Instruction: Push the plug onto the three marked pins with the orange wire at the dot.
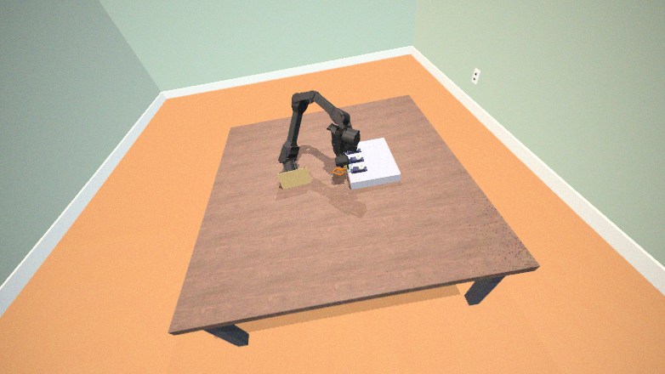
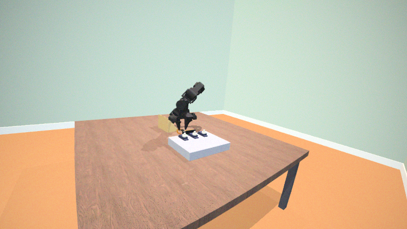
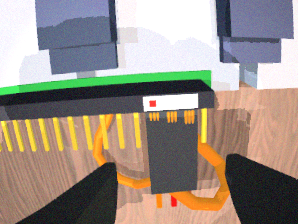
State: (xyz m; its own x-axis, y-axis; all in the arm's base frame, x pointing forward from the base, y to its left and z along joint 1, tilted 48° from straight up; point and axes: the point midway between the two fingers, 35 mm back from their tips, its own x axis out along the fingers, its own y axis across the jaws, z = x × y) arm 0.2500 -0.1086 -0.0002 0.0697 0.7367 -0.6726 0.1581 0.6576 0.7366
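The red dot is 3 cm ahead of my gripper tip. From my gripper tip the other things lie so: holder: 19 cm ahead, 1 cm to the left, 5 cm below.
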